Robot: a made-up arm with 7 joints.
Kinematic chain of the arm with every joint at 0, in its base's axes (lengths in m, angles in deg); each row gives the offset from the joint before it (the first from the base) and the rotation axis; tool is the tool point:
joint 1: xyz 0 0.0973 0 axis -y
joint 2: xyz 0 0.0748 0 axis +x
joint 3: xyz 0 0 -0.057 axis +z
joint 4: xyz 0 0 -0.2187 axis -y
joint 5: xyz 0 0 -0.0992 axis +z
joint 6: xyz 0 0 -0.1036 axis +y
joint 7: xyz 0 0 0 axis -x
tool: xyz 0 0 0
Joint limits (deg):
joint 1: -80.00..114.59
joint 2: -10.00..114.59
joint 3: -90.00..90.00
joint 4: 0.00..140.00
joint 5: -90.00..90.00
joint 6: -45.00..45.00
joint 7: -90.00..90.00
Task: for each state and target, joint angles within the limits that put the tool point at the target. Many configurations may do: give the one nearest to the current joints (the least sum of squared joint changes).
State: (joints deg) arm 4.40 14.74 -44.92 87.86 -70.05 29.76 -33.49
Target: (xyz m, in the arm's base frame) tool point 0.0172 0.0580 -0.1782
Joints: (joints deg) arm -16.38 9.50 -64.50 130.13 -70.05 29.76 -33.49
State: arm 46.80 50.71 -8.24 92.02 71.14 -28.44 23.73
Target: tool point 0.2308 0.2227 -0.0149
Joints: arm 42.81 36.56 -20.43 123.11 71.14 -28.44 23.73
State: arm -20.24 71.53 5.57 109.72 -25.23 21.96 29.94
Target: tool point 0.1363 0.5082 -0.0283
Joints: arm -17.83 66.87 46.45 82.19 -25.23 21.96 29.94
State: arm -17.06 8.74 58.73 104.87 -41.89 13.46 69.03
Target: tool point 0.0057 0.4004 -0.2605
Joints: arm -20.26 10.80 61.89 88.53 -41.89 13.46 69.03
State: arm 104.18 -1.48 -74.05 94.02 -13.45 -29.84 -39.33
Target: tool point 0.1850 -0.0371 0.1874
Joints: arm 114.59 -6.53 -62.55 92.07 -13.45 -29.84 -39.33
